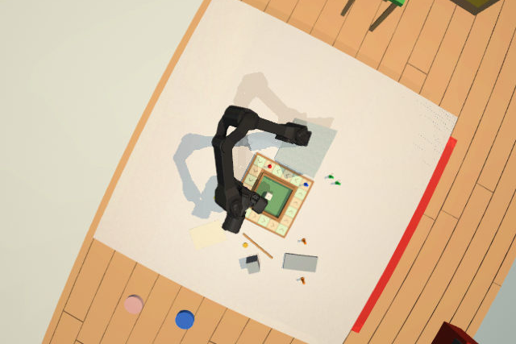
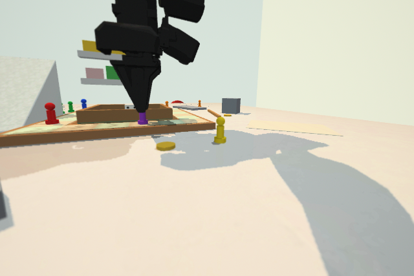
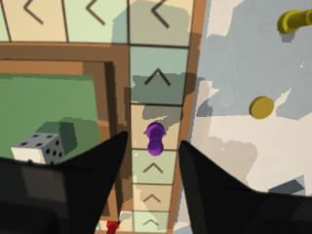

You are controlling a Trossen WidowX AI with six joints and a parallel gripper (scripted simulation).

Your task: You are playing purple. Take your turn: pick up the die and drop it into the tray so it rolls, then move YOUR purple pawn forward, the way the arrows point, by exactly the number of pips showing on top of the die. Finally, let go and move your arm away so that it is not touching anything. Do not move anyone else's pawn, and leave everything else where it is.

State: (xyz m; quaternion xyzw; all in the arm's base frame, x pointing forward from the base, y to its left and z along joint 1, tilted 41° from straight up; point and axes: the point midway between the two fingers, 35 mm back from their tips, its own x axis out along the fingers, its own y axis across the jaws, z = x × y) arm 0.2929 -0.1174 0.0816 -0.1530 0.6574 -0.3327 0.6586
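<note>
Right now my gripper tip is 1 cm above the purple pawn. The rest, counted from my gripper tip: green tray (11 cm to the left, 3 cm below, 1 cm behind); then white die (10 cm to the left, 1 cm below, 1 cm behind); then yellow pawn (11 cm to the right, 8 cm ahead, 2 cm below).
</note>
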